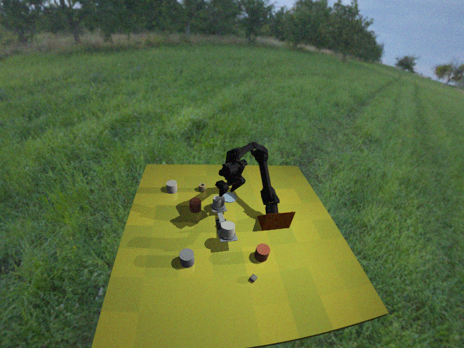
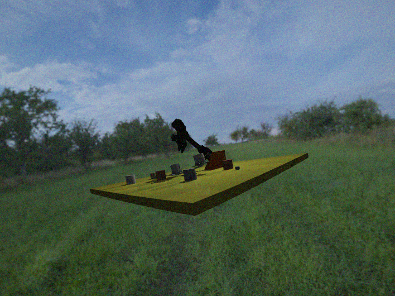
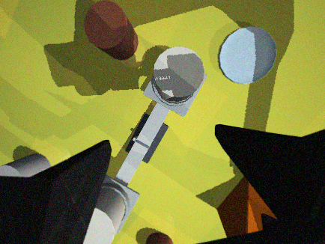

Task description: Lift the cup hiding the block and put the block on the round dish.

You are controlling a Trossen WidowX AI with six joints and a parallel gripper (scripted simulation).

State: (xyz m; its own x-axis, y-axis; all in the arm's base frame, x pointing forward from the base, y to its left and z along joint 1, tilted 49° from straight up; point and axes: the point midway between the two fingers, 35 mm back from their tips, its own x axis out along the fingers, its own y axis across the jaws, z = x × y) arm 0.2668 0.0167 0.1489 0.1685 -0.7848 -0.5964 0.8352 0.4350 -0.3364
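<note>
Right now the pale teal block is 140 mm below my gripper tip, 60 mm to the right of it and 20 mm ahead of it. Also, from my gripper tip: tan spool 260 mm to the right, 150 mm below, 90 mm ahead; then small balance 150 mm below, 70 mm to the left, 30 mm ahead; then pale blue round dish 170 mm below, 160 mm to the right, 80 mm behind.
</note>
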